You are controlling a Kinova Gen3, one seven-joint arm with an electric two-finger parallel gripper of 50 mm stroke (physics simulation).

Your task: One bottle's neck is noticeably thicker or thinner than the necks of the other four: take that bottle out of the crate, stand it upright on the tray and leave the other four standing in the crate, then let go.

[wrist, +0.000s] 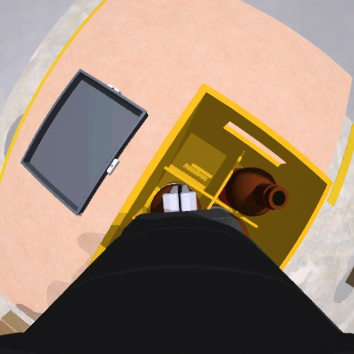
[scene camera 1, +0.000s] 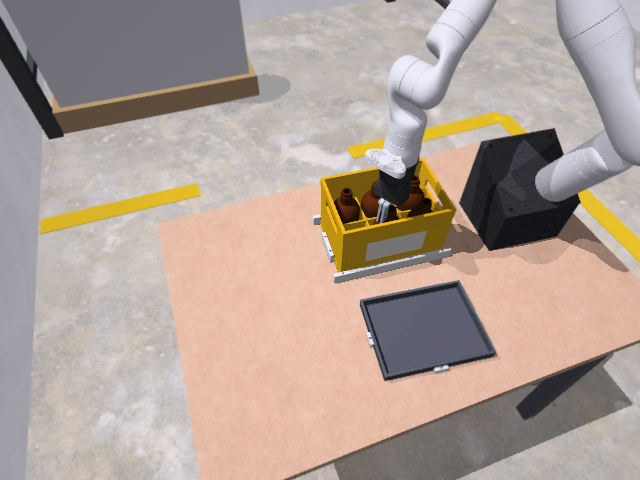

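The yellow crate holds brown bottles. In the scene view a bottle stands at the left, another behind the gripper, and others at the right and front right. A front bottle is partly hidden by the fingers. A bottle with an open neck shows at the right in the wrist view. My gripper is shut, its fingers together over the front bottle, with no neck visible between them. Neck thickness cannot be compared. The dark tray is empty.
Thin dividers and high walls surround the bottles. Pale rails lie along the crate's outside. The black arm base stands right of the crate. Small pale brackets sit at the tray's edges.
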